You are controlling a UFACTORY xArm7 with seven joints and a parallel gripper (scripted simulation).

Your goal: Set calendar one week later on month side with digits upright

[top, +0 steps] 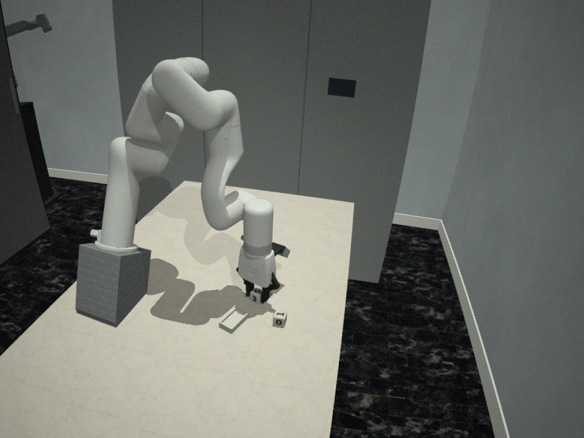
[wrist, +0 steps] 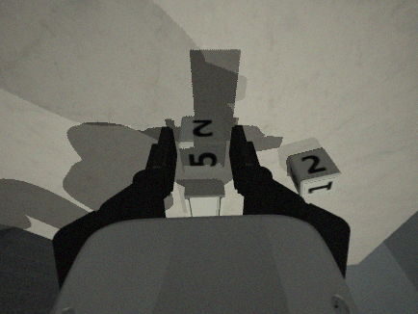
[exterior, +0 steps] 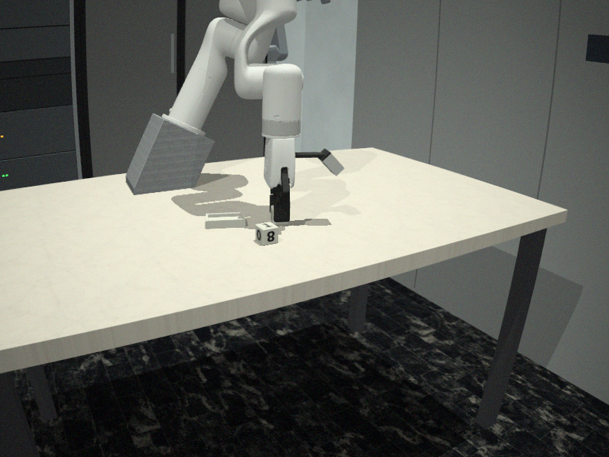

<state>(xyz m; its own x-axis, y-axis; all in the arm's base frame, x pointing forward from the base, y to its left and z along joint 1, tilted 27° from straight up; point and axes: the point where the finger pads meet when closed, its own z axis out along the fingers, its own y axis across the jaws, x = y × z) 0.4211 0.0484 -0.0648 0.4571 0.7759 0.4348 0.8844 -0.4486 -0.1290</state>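
Right now my hand is 7 cm short of the digit cube, 8 cm to the left of it and 1 cm above it. Round my hand: tray: 5 cm behind, 10 cm to the right, 2 cm below.
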